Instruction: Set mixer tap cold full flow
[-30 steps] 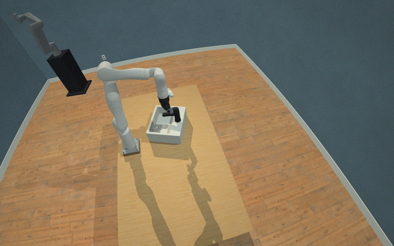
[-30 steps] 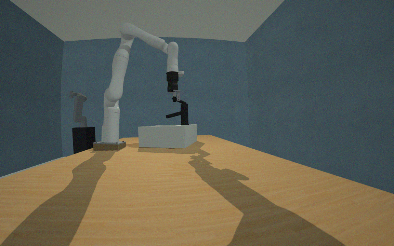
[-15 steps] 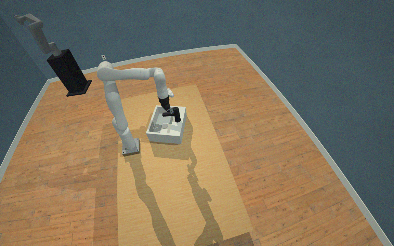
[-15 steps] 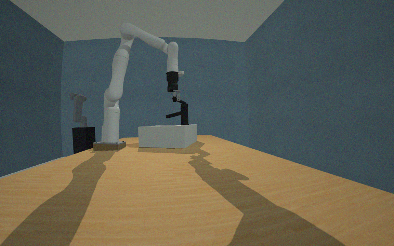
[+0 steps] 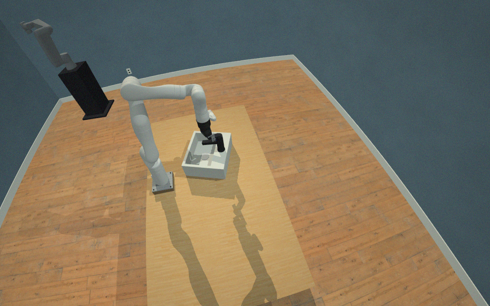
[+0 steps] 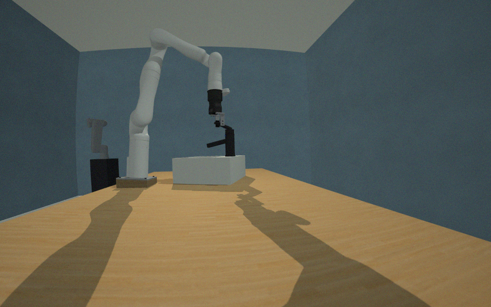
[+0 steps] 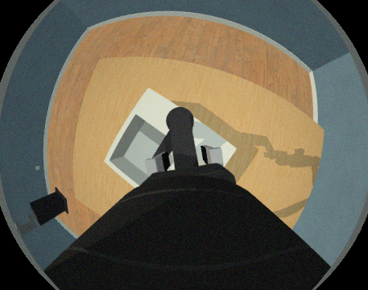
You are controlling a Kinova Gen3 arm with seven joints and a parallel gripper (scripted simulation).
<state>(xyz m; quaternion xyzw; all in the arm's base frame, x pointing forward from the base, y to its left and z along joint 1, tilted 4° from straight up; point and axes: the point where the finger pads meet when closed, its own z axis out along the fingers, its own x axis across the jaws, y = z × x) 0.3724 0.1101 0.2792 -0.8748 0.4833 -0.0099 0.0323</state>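
The lever lies 2 cm ahead of my hand, 1 cm to the left of it and 1 cm below it. Round my hand: white basin (26 cm below, 7 cm behind, 6 cm to the left).
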